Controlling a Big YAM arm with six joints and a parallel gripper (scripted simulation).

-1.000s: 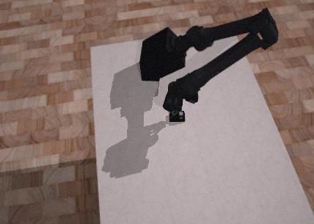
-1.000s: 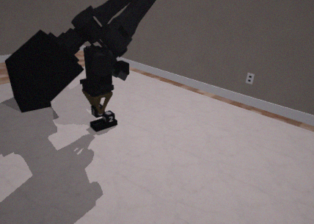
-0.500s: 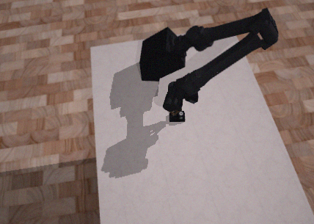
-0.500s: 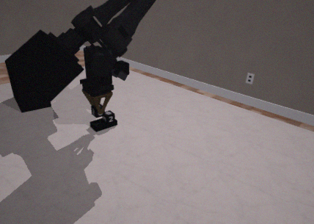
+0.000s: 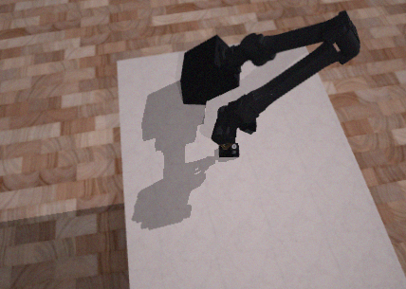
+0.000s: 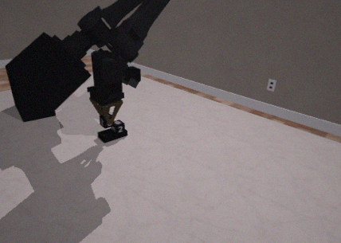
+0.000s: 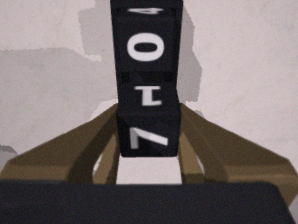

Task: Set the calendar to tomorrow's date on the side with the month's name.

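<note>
Right now my hand is 10 mm to the right of the black tray and 60 mm above it. Round my hand: black digit cube right at my hand.
</note>
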